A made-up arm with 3 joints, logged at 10 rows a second.
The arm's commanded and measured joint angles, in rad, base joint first. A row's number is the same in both.
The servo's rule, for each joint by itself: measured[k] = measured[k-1] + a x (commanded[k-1-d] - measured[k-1]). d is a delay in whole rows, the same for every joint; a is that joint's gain. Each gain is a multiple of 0.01, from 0.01 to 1. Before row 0 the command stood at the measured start. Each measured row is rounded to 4 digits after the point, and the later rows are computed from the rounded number. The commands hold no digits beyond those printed.
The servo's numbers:
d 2
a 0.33 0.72 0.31
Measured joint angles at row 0: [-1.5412 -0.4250 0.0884]
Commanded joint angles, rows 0 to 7: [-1.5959 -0.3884 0.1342]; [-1.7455 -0.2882 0.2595]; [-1.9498 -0.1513 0.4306]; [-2.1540 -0.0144 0.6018]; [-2.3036 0.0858 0.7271]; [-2.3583 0.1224 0.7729]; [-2.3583 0.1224 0.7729]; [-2.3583 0.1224 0.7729]
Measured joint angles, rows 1 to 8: [-1.5412 -0.4250 0.0884]; [-1.5412 -0.4250 0.0884]; [-1.5593 -0.3986 0.1026]; [-1.6207 -0.3191 0.1512]; [-1.7293 -0.1983 0.2378]; [-1.8695 -0.0659 0.3506]; [-2.0128 0.0433 0.4673]; [-2.1268 0.1003 0.5620]
